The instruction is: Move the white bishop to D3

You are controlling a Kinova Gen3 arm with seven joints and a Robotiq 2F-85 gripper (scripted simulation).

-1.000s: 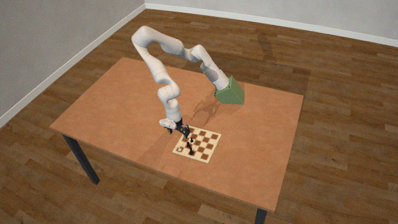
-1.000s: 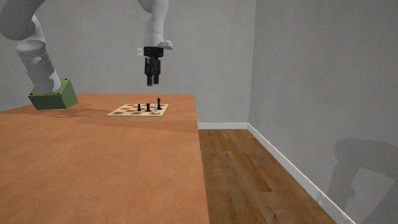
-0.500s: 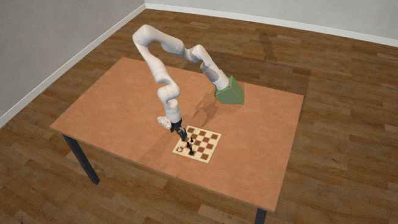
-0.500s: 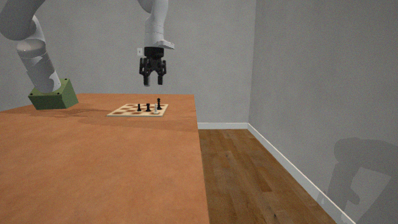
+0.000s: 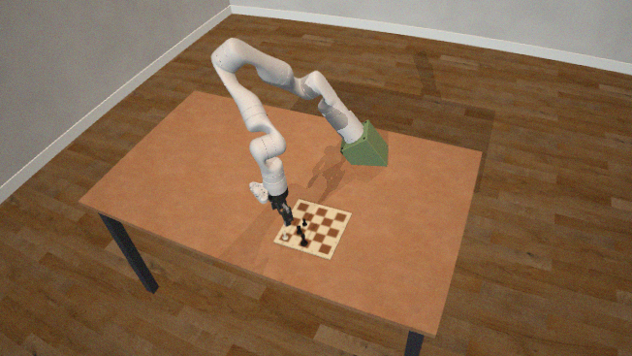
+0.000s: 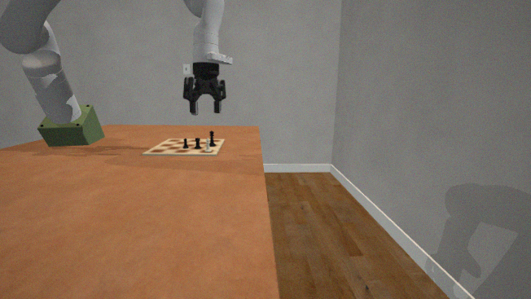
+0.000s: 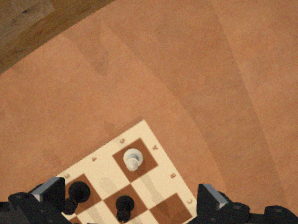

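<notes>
Right now my hand is 10 cm above the white bishop. Round my hand: pawn 11 cm below, 8 cm behind, 4 cm to the left; chessboard 12 cm below, 8 cm behind, 7 cm to the left.
</notes>
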